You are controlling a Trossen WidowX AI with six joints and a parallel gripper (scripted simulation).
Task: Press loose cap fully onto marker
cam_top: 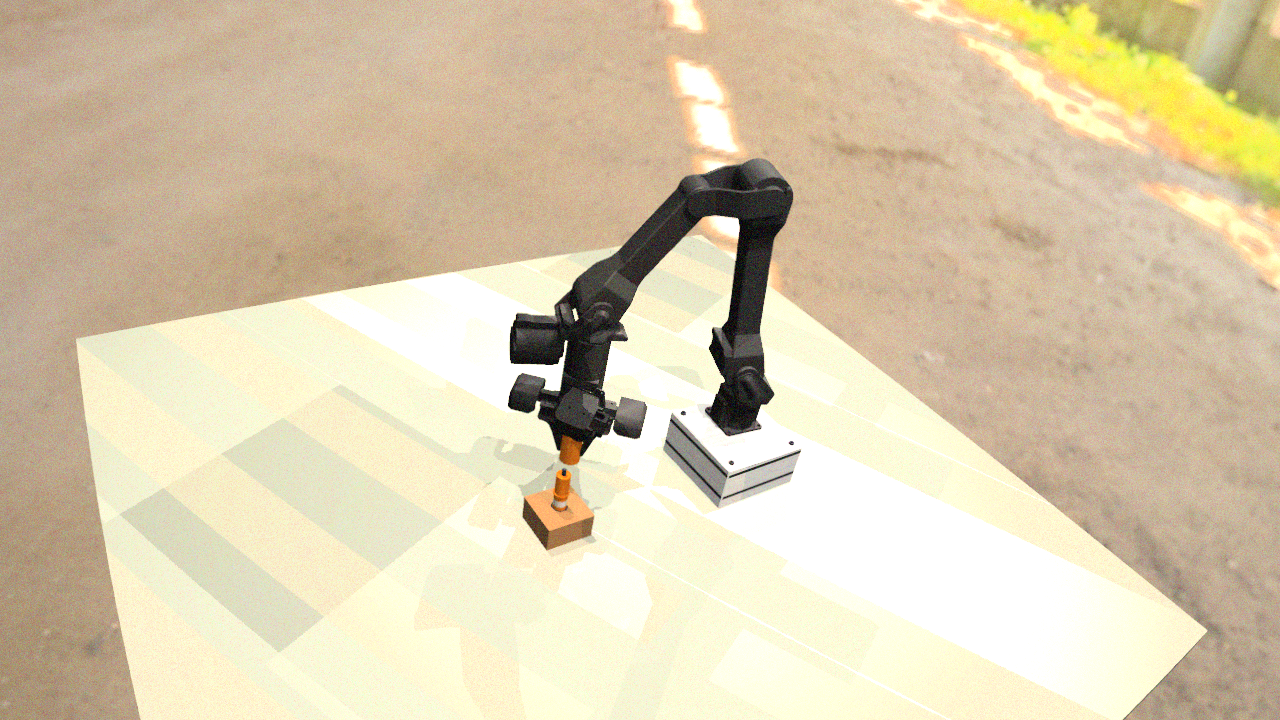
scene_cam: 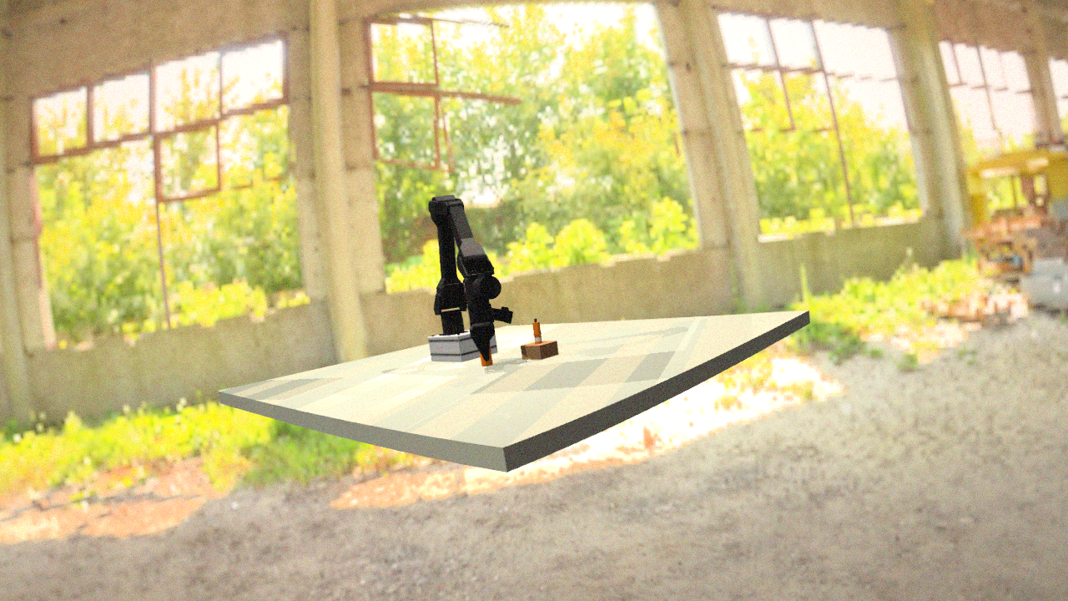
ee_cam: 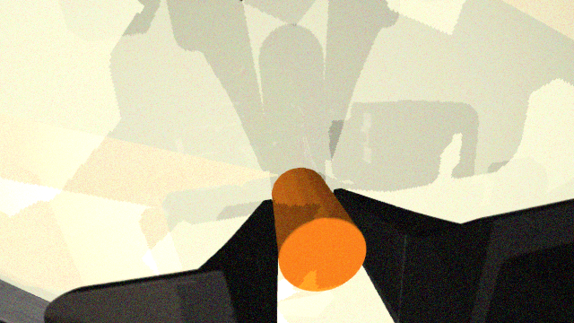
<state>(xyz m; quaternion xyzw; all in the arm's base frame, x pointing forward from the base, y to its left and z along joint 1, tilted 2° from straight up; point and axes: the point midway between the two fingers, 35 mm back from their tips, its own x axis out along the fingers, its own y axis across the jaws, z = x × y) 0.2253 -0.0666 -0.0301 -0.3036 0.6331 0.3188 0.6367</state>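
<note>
The marker band is 120 mm to the left of my gripper tip, 70 mm ahead of it and 30 mm above it. Round my gripper tip: orange cap 10 mm above.
</note>
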